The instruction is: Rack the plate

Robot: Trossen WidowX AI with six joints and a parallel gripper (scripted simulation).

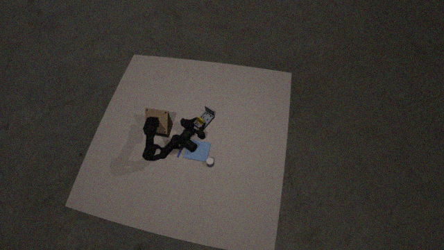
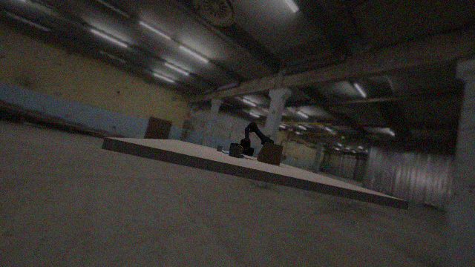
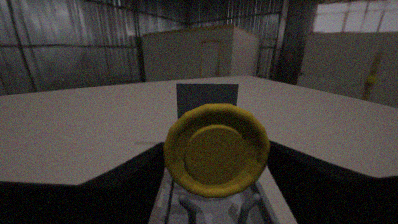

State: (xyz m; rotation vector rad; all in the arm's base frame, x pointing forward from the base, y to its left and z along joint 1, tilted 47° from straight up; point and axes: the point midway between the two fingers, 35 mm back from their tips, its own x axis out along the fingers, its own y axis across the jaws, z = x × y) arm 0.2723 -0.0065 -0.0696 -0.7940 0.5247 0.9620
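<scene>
My gripper tip is 1 cm to the left of the yellow plate. The rest, counted from my gripper tip: blue spoon (10 cm behind, 21 cm to the right, 5 cm below); white cup (10 cm ahead, 27 cm to the right, 3 cm below); grey dish rack (1 cm ahead, 2 cm to the left, 3 cm below).
</scene>
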